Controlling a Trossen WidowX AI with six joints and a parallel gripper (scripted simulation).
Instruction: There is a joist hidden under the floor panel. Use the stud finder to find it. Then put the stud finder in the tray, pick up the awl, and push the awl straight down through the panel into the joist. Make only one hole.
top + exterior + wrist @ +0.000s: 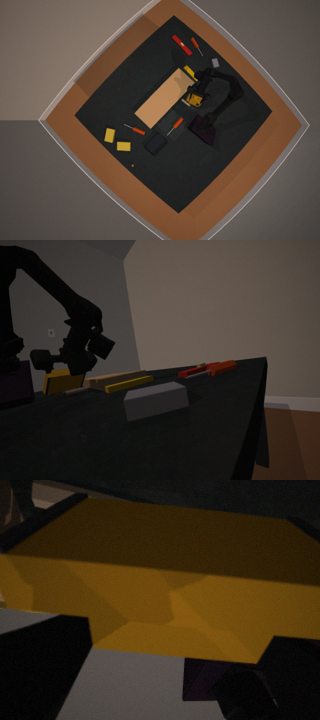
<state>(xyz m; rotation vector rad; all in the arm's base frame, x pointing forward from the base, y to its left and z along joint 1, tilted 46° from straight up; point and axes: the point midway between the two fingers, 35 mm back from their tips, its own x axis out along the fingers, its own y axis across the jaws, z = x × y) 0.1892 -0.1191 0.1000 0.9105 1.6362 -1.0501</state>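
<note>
Now: the awl 70 mm below my gripper tip, 30 mm to the left of it and 10 mm ahead of it. From my gripper tip the other things lie so: yellow stud finder: 10 mm to the right, 10 mm below, 10 mm behind; stud finder light: 30 mm behind; yellow bar: 190 mm ahead, 180 mm to the right, 70 mm below.
</note>
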